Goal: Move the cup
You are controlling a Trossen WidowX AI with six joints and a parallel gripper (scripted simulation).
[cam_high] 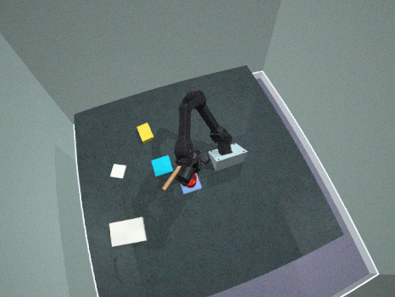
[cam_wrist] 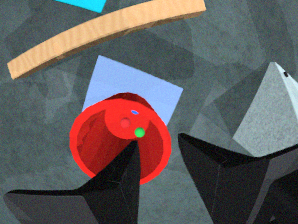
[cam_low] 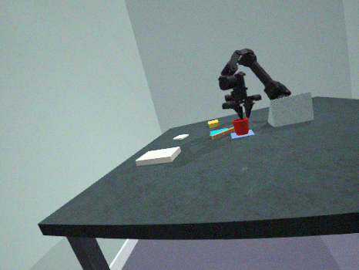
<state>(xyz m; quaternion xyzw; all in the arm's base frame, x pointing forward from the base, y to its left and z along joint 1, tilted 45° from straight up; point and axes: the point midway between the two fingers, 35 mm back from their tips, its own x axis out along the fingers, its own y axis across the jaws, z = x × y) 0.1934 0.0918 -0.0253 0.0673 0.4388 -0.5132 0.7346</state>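
My gripper tip is 160 mm short of the cyan pad, 120 mm to the left of it and 80 mm above it. The rest, counted from my gripper tip: white tile 410 mm ahead, 140 mm to the right, 60 mm below; yellow block 220 mm ahead, 350 mm to the right, 50 mm below; wooden stick 90 mm ahead, 50 mm to the right, 70 mm below.
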